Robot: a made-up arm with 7 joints.
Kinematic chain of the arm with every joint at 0, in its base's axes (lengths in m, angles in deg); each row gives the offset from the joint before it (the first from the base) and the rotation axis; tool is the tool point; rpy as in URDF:
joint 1: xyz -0.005 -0.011 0.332 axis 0 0.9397 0.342
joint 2: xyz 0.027 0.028 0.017 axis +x
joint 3: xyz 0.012 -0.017 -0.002 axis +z
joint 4: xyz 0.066 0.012 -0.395 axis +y
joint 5: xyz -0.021 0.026 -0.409 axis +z
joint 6: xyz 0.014 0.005 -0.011 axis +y
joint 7: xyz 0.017 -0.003 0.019 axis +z
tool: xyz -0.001 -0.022 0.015 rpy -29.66 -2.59 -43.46
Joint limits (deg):
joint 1: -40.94..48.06
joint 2: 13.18..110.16
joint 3: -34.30..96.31
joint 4: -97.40..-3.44
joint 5: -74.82..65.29
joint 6: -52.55..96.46
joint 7: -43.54..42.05
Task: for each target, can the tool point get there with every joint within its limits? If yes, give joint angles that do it. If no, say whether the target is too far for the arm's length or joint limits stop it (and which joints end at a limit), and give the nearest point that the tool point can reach.
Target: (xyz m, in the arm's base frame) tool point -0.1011 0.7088 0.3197
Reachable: yes | joints 29.64 47.54 81.57 -65.13 45.21 45.12 13.97
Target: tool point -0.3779 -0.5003 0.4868
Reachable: no: joint limits stop it (at a limit: joint 1, joint 2, joint 3, joint 4, joint 7) | nearest point -0.3519 0.1931 0.7445 | short by 0.740 m
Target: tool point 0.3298 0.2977 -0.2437
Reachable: yes | joints 16.49 32.40 -4.72 -68.68 -20.86 68.94 -0.01
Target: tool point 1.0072 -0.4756 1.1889
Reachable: no: too far | nearest point 0.6071 -0.1366 0.4318 | short by 0.921 m
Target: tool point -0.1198 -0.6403 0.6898
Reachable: no: joint limits stop it (at a limit: joint 1, joint 2, joint 3, joint 4, joint 7) | nearest point 0.5062 -0.3071 0.3219 | short by 0.799 m
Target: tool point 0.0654 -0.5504 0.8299
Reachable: no: joint limits stop it (at a limit: joint 1, joint 2, joint 4, joint 7) | nearest point 0.0567 0.1279 0.9276 | short by 0.685 m
